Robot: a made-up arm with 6 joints. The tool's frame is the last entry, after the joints.
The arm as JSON. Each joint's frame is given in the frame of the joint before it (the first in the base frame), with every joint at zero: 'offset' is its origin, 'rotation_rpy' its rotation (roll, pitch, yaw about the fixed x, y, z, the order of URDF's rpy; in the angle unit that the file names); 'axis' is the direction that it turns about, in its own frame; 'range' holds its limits. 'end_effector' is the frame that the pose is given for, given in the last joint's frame.
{
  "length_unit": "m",
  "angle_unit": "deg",
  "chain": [
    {
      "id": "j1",
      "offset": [
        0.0,
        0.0,
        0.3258
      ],
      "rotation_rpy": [
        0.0,
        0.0,
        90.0
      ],
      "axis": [
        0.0,
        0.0,
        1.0
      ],
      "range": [
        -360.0,
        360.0
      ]
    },
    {
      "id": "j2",
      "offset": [
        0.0,
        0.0,
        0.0
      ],
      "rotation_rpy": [
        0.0,
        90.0,
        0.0
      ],
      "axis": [
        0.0,
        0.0,
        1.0
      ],
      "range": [
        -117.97,
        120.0
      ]
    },
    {
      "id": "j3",
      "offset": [
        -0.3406,
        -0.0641,
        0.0
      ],
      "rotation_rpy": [
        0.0,
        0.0,
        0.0
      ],
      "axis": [
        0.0,
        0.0,
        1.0
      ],
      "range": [
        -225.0,
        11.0
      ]
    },
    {
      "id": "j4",
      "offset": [
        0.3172,
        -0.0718,
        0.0
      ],
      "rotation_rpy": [
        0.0,
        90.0,
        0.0
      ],
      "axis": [
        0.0,
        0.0,
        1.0
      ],
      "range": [
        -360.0,
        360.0
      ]
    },
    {
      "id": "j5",
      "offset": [
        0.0,
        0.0,
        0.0
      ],
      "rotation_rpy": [
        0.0,
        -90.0,
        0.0
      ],
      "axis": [
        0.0,
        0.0,
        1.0
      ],
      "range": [
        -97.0,
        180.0
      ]
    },
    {
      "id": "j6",
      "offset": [
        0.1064,
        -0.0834,
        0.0
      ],
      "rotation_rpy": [
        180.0,
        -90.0,
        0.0
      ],
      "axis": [
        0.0,
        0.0,
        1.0
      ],
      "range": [
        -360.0,
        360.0
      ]
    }
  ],
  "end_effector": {
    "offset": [
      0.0,
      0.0,
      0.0
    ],
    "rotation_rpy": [
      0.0,
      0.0,
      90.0
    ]
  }
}
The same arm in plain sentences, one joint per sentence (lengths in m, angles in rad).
The arm has six revolute joints in a row. What follows holds with every joint at zero, and every direction is one of the base frame's.
Joint 1 sits 0.3258 m along +z from the base frame's origin and turns about +z, from -6.2832 to 6.2832 rad.
Joint 2 sits at the same point as joint 1 and turns about +y, from -2.0590 to 2.0944 rad.
Joint 3 sits 0.0641 m along +x and 0.3406 m along +z from joint 2 and turns about +y, from -3.9270 to 0.1920 rad.
Joint 4 sits 0.0718 m along +x and 0.3172 m along -z from joint 3 and turns about -z, from -6.2832 to 6.2832 rad.
Joint 5 sits at the same point as joint 4 and turns about +y, from -1.6930 to 3.1416 rad.
Joint 6 sits 0.0834 m along +x and 0.1064 m along -z from joint 5 and turns about -z, from -6.2832 to 6.2832 rad.
The tool frame, which is the frame that the pose is given for, sits at the same point as joint 6; its axes are the base frame's turned by roll 3.1416, pitch 0.0000 and yaw 0.0000 rad (as in URDF: about the fixed x, then y, then z).

